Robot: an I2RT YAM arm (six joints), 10 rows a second.
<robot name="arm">
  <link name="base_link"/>
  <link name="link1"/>
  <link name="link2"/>
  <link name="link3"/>
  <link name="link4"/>
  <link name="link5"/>
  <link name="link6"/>
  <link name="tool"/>
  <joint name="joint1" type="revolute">
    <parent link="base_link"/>
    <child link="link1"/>
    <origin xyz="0 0 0.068" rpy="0 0 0"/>
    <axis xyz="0 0 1"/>
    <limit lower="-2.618" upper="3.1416"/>
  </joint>
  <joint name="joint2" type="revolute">
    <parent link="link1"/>
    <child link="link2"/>
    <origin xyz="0.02 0.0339 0.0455" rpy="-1.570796 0 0"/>
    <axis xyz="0 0 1"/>
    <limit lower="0" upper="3.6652"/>
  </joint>
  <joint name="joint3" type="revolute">
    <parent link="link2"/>
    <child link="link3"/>
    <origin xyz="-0.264 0 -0.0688" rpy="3.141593 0 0"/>
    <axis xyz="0 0 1"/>
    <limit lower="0" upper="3.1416"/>
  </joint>
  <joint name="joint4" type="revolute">
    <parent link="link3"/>
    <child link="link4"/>
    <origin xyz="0.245 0.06 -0.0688" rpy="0 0 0"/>
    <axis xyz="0 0 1"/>
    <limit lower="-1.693" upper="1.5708"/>
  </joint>
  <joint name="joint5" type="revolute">
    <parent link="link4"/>
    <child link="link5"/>
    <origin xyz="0.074 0.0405 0.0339" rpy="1.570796 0 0"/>
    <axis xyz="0 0 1"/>
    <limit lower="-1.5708" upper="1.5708"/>
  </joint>
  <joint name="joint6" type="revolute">
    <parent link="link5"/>
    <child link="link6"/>
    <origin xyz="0.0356 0 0.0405" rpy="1.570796 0 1.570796"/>
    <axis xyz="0 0 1"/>
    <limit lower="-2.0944" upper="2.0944"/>
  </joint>
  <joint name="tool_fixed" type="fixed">
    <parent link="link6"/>
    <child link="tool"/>
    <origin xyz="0 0 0" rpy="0 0 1.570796"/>
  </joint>
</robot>
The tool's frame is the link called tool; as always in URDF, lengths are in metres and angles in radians.
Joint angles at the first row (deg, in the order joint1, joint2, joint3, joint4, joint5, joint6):
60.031 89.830 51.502 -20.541 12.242 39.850
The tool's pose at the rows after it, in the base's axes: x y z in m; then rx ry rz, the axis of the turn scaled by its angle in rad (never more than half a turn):
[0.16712, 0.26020, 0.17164, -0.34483, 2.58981, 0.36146]
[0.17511, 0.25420, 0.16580, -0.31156, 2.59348, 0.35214]
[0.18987, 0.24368, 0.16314, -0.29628, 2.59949, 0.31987]
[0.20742, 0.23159, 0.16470, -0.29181, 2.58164, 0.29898]
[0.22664, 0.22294, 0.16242, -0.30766, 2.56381, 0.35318]
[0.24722, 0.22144, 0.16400, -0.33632, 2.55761, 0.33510]
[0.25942, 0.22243, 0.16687, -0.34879, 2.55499, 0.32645]
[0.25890, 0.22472, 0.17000, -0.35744, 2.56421, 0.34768]
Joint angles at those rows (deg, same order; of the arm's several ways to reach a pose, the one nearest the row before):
58.690 91.678 51.510 -19.154 12.268 40.145
56.813 92.191 50.561 -17.700 12.003 39.809
53.373 92.635 50.472 -17.610 11.338 37.297
49.363 92.622 50.624 -16.760 10.646 33.481
45.290 93.754 50.663 -13.195 6.816 29.537
42.453 96.437 54.028 -13.764 5.614 25.762
41.138 98.124 56.709 -14.732 5.072 24.046
41.378 98.049 57.480 -15.758 4.056 24.279

